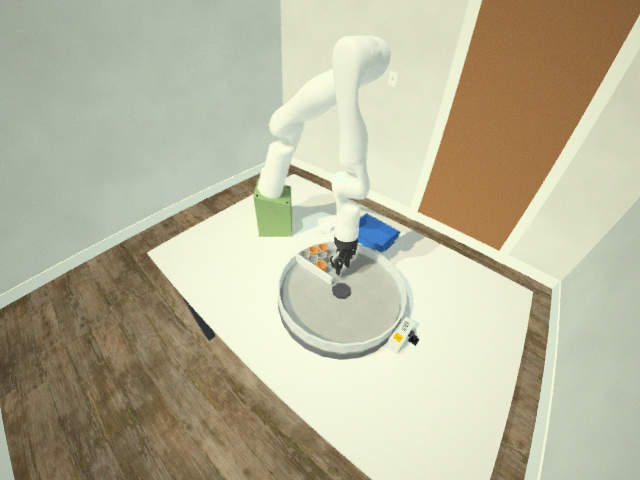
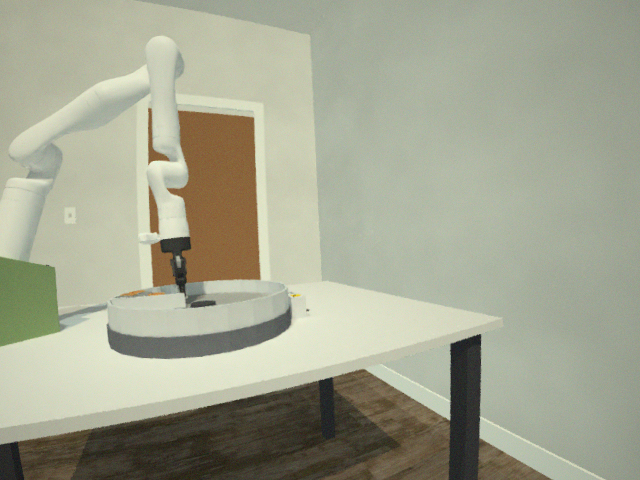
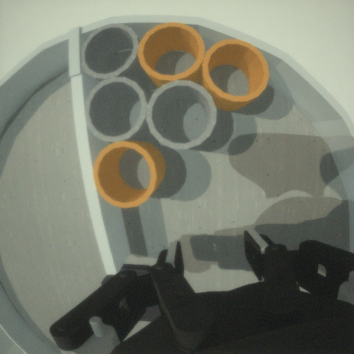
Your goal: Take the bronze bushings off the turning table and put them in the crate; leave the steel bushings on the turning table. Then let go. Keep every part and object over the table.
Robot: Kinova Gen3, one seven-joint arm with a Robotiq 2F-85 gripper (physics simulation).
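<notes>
The turning table carries several bushings grouped between a white divider and the rim. Three are bronze: one near the rim, one to its right and one lower beside the divider. Three steel bushings stand among them. My gripper is partly open and empty, low over the disc, apart from the bushings. The blue crate lies behind the turning table.
A green block bears the arm's base. A small white box with a yellow label is at the turning table's side. A dark round hub is at the disc's middle.
</notes>
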